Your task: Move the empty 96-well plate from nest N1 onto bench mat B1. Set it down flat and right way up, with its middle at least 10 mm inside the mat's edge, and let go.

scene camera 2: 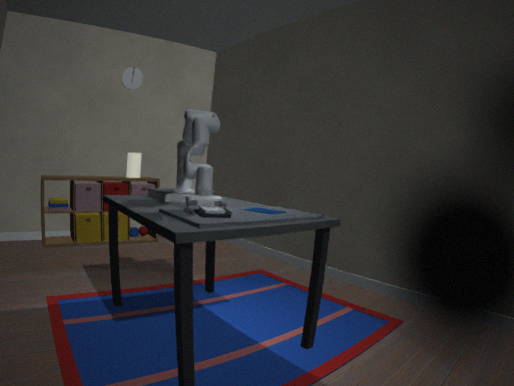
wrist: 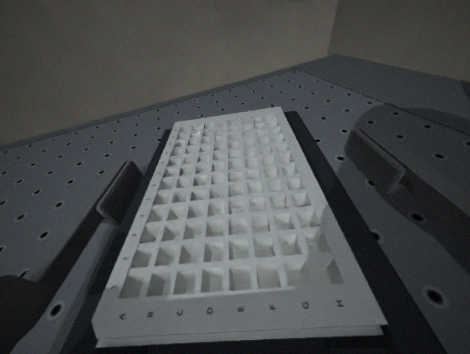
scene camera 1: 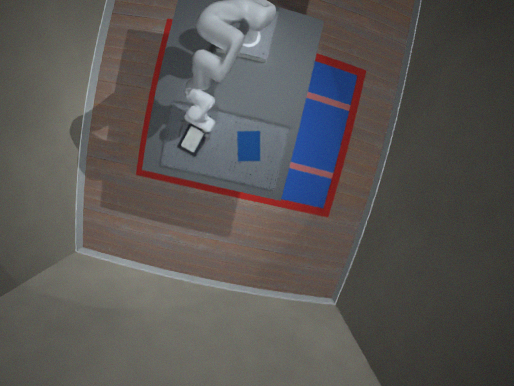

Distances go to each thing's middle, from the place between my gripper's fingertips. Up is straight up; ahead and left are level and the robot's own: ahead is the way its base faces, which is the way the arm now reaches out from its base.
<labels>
Right now my hand is 3 cm past the white 96-well plate (wrist: 234,239), 1 cm to the right of it and 1 cm below it.
</labels>
